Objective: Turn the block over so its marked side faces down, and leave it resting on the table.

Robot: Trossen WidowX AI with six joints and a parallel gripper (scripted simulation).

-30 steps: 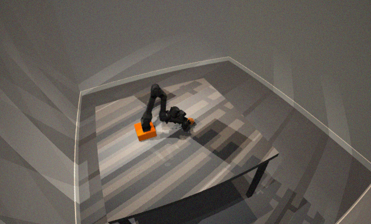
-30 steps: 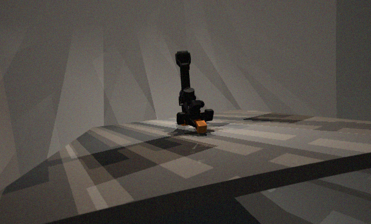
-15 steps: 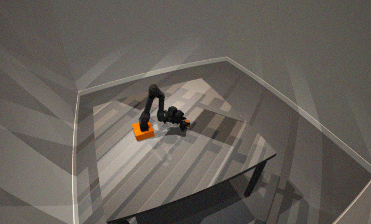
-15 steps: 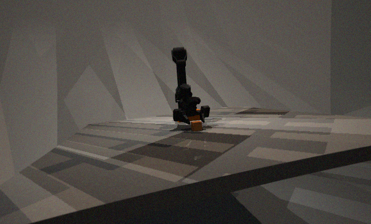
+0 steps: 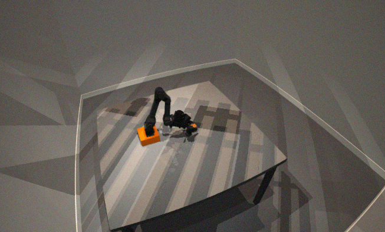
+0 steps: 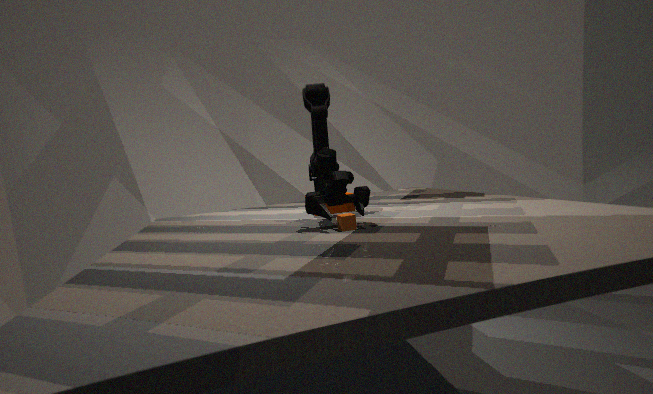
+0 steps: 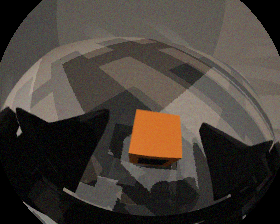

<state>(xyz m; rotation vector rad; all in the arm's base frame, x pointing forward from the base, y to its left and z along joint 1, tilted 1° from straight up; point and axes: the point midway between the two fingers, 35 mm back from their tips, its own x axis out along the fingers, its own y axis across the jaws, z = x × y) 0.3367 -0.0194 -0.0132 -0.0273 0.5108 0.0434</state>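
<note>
Right now my gripper tip is 20 mm past the small orange block and 20 mm above it.
</note>
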